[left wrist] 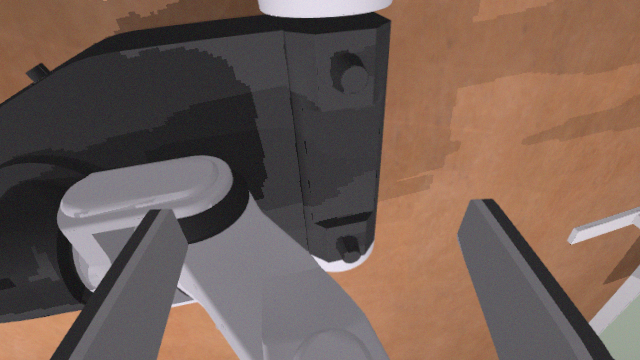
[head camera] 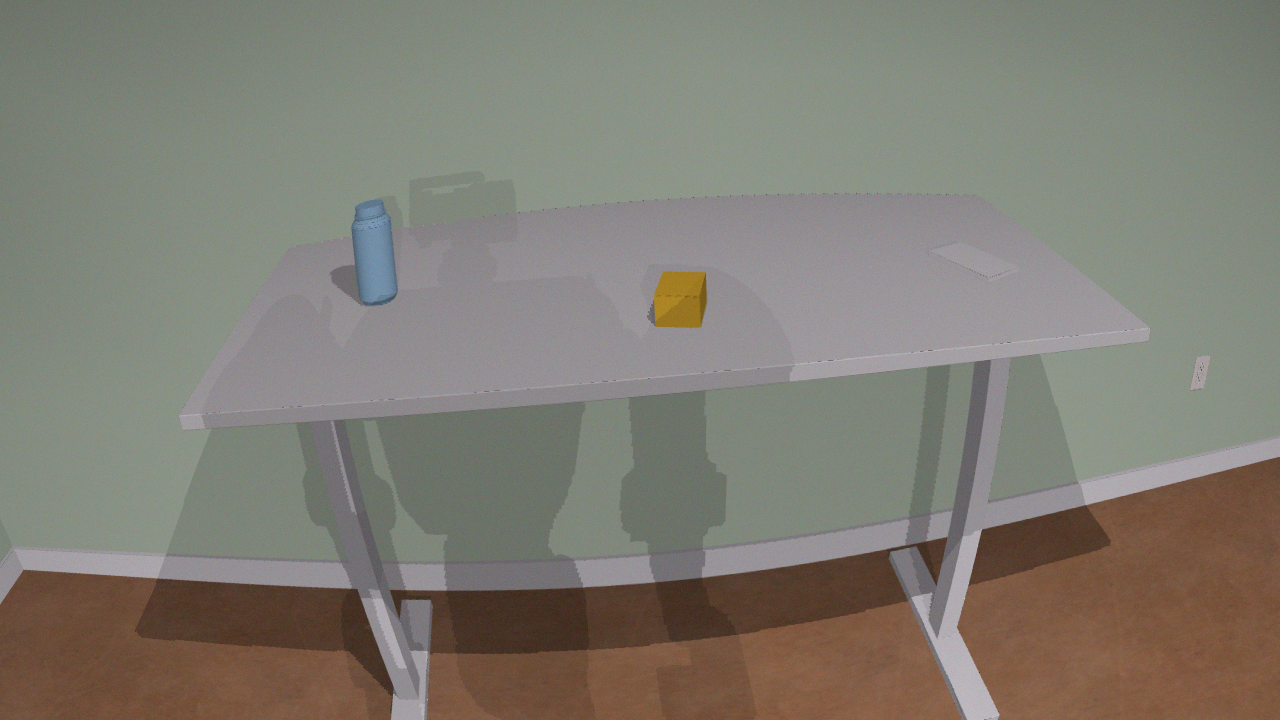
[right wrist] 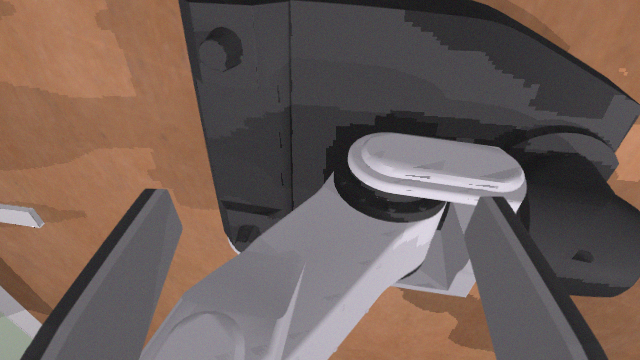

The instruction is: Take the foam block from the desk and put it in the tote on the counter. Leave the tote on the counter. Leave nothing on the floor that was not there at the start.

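Frame: origin at the robot's base, x back, y right, z up, level; millimetres.
Seen in the pictures: left gripper, fingertip midpoint: (left wrist: 321, 223); right gripper, fingertip midpoint: (right wrist: 322, 212).
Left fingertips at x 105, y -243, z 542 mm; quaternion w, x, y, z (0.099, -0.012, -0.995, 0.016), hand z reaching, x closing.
Pixels of each thing's middle, then the offset from my left fingertips to it. Level surfaces: height alone.
- yellow foam block, body centre: (head camera: 681, 298) dx -1233, dy +285, dz +432 mm
- grey-white desk, surface height: dz +410 mm
- blue bottle, body centre: (head camera: 373, 251) dx -1372, dy -192, dz +492 mm
- flat pale rectangular item, body centre: (head camera: 974, 261) dx -1418, dy +814, dz +414 mm
A yellow foam block (head camera: 680, 300) rests on the grey-white desk (head camera: 501, 358), near the middle and toward the front edge in the head view. My left gripper (left wrist: 321, 223) is open in the left wrist view, with its fingers wide apart and no object between them. My right gripper (right wrist: 322, 212) is open in the right wrist view, also with its fingers wide apart and no object between them. Neither gripper shows in the head view, and both are away from the block. The tote and the counter do not show in these views.
A blue bottle (head camera: 375, 259) stands upright on the desk's left part. A flat pale rectangular item (head camera: 972, 259) lies on the right part. The desk has two legs with feet on the brown floor, and a green wall (head camera: 680, 98) is behind it. My base (left wrist: 340, 145) (right wrist: 245, 100) shows in both wrist views.
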